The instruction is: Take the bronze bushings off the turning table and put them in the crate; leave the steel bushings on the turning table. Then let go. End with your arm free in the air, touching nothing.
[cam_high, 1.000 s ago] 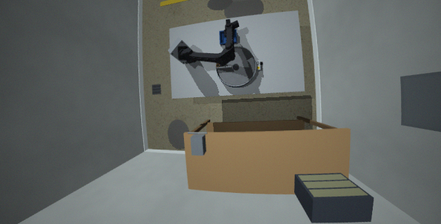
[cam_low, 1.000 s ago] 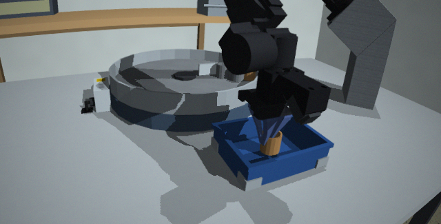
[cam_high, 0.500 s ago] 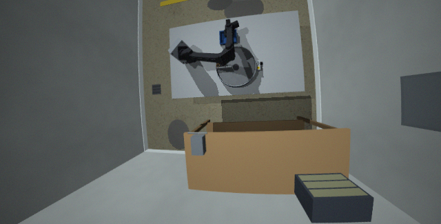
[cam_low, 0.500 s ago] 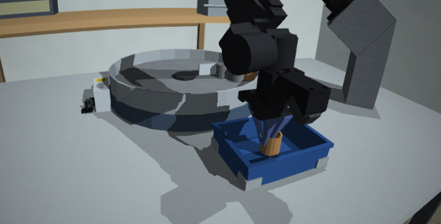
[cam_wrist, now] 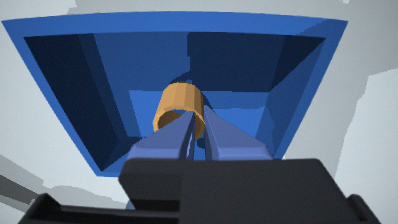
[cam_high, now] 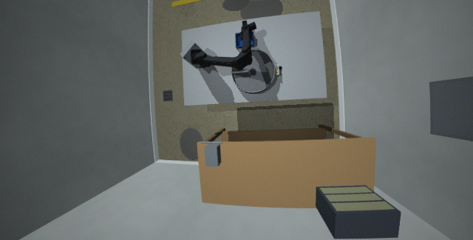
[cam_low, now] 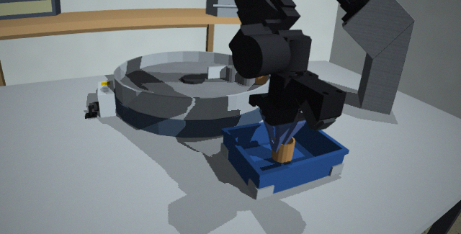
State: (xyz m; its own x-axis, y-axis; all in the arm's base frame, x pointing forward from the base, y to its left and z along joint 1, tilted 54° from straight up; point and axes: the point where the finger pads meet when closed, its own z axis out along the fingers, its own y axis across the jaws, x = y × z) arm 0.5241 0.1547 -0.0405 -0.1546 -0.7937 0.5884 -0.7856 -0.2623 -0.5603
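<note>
Now: the crate 2 cm behind my hand and 2 cm below it. The rest, counted from my hand: turning table 2 cm behind, 35 cm to the right, 1 cm above.
</note>
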